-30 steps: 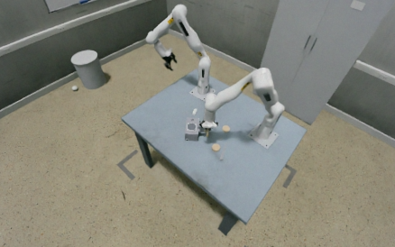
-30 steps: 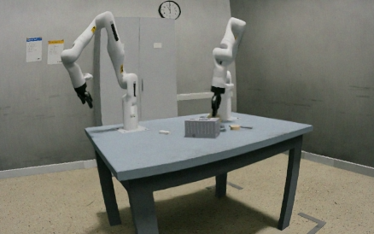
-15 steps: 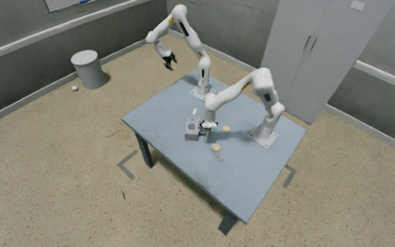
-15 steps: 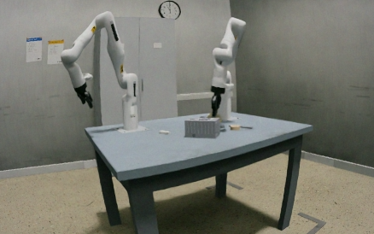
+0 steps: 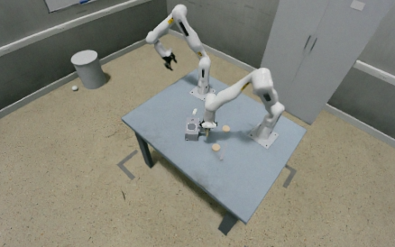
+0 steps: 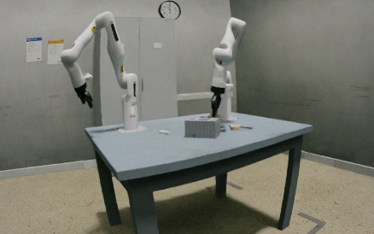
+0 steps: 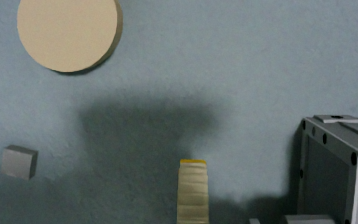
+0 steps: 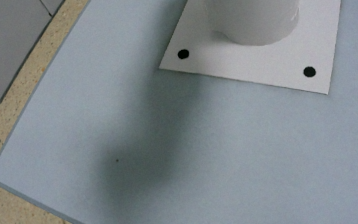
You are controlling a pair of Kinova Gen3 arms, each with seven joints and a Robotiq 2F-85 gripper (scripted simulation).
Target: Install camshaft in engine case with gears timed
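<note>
Right now the tan camshaft gear is 2 cm ahead of my left hand, 3 cm to the right of it and 3 cm below it. From my left hand the other things lie so: tan disc (3 cm ahead, 12 cm to the left, 9 cm below); small grey block (6 cm behind, 9 cm to the left, 9 cm below); crank gear (4 cm behind, 5 cm to the right, 3 cm below).
</note>
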